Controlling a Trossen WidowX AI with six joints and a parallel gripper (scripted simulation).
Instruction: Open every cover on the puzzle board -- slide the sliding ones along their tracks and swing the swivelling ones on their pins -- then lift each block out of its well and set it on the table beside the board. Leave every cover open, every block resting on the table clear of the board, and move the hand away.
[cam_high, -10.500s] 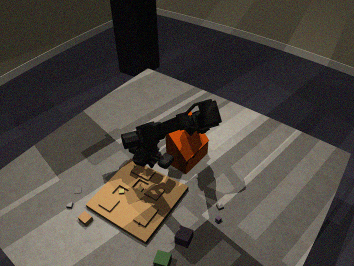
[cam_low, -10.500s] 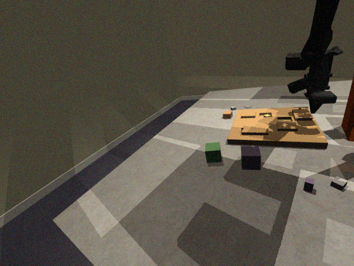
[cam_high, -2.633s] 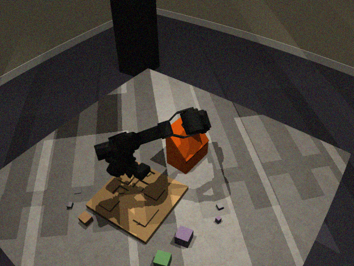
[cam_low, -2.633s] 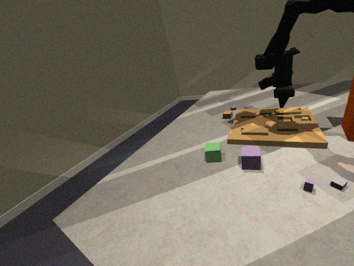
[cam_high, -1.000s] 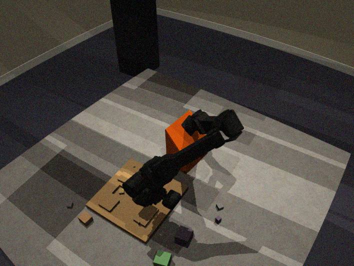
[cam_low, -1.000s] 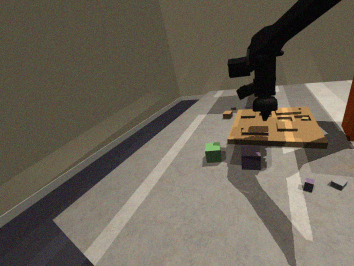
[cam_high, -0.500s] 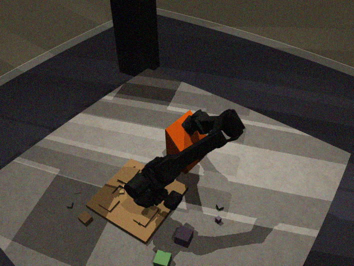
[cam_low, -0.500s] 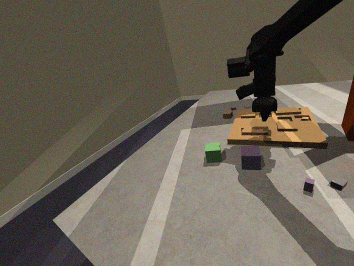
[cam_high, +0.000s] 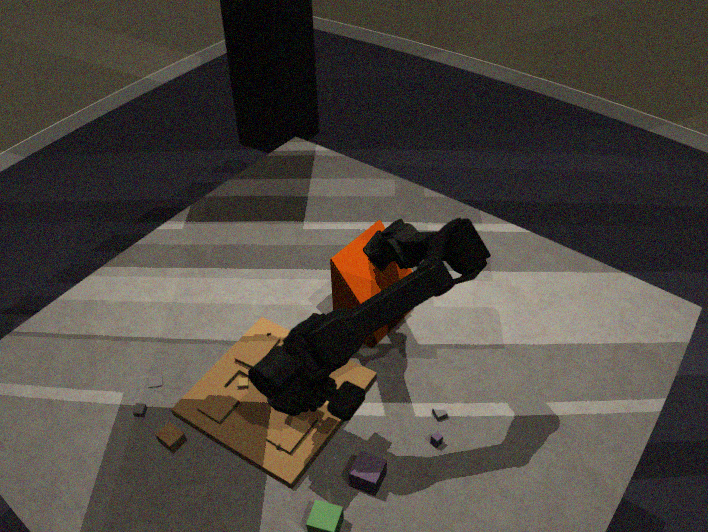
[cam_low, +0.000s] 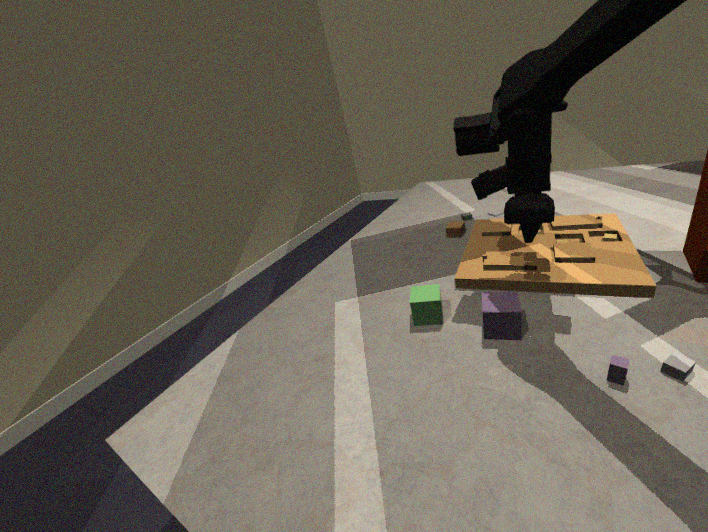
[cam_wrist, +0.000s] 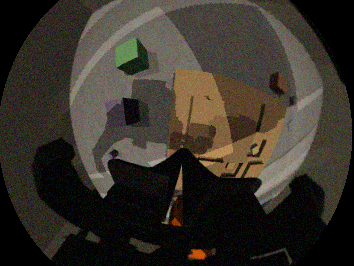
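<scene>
The tan puzzle board lies 120 mm to the right of my gripper tip, 60 mm below it and 20 mm behind it. Round my gripper tip: small purple block 200 mm to the left, 100 mm behind, 70 mm below; then green cube 150 mm ahead, 120 mm to the left, 60 mm below; then purple cube 140 mm to the left, 60 mm below, 30 mm ahead.
</scene>
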